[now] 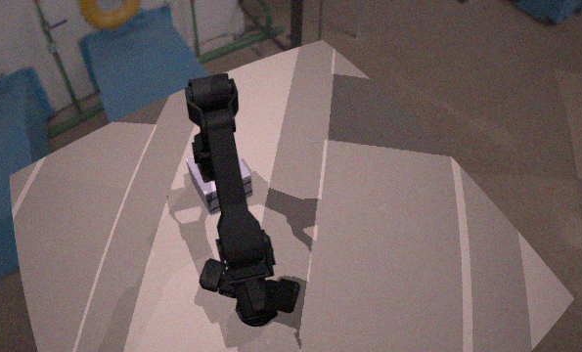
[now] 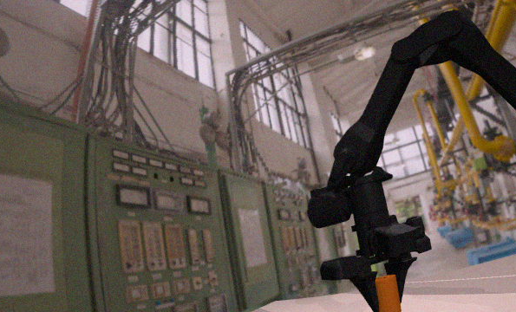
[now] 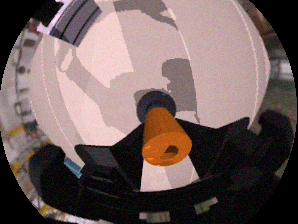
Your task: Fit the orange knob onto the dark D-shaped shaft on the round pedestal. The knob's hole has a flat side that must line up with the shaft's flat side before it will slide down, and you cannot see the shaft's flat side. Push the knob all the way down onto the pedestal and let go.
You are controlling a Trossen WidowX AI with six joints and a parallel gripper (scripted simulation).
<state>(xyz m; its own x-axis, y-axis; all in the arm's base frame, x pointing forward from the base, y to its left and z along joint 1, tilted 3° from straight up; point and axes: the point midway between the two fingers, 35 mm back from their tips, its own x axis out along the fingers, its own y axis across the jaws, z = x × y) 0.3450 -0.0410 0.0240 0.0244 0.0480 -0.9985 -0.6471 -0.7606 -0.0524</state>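
Right now my gripper tip is 2 cm below the orange knob. The rest, counted from my gripper tip: round pedestal: 4 cm below.
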